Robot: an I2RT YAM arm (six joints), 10 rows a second.
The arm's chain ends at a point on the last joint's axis. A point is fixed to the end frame.
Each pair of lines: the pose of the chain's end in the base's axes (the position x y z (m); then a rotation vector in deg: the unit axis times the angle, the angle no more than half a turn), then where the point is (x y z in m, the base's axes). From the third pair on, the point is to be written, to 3 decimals.
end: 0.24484 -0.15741 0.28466 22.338 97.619 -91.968
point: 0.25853 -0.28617 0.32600
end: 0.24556 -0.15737 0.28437 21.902 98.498 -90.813
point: 0.26114 -0.28655 0.32367
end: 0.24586 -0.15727 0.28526 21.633 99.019 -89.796
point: 0.263 -0.287 0.323
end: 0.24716 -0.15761 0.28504 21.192 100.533 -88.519
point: 0.266 -0.288 0.320
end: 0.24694 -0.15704 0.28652 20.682 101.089 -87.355
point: 0.268 -0.287 0.320
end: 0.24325 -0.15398 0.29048 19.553 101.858 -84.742
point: 0.269 -0.284 0.321
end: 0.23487 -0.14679 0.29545 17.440 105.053 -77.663
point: 0.271 -0.276 0.315
